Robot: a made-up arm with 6 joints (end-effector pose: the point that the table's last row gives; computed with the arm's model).
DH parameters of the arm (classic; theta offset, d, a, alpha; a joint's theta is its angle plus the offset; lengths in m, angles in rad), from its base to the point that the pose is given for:
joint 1: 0 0.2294 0 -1.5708
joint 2: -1.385 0 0.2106 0
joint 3: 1.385 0 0.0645 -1.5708
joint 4: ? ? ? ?
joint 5: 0 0 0.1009 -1.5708
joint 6: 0 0.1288 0 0
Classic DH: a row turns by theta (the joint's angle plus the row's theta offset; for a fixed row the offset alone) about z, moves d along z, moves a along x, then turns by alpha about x.
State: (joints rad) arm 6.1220 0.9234 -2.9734 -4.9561 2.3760 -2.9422
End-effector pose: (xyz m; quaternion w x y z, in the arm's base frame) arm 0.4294 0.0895 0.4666 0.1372 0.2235 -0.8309 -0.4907
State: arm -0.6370 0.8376 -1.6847 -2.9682 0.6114 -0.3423
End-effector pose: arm 0.4454 -0.3277 0.0840 0.5906 0.1941 0.7222 -0.3032
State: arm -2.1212 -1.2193 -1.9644 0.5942 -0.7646 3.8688
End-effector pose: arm 0.1280 0.3819 0.6368 0.8501 -0.3562 -0.1572 -0.3546
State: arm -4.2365 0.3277 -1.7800 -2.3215 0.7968 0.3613
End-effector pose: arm -0.2411 0.5023 0.4386 0.1769 -0.0443 0.5451 0.8183
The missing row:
joint 4: 0 0.2851 0 1.5708
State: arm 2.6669 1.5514 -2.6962 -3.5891 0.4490 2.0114
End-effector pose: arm -0.5503 0.2998 0.0407 0.4302 0.4169 -0.5781 -0.5540
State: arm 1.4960 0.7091 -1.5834 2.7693 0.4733 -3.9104
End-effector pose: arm 0.0508 0.5267 0.1025 0.1836 -0.1618 -0.7723 -0.5862
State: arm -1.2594 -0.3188 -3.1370 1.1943 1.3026 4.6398
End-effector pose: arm 0.0299 0.2028 0.8254 0.6766 0.3074 0.4740 0.4723
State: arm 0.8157 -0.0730 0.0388 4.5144 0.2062 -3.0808
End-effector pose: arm 0.0091 0.1132 0.0088 0.0099 0.9466 -0.3039 0.1071
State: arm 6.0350 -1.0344 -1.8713 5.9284 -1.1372 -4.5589
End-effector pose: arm -0.2850 0.1293 0.6594 0.4952 0.1433 -0.4193 -0.7473
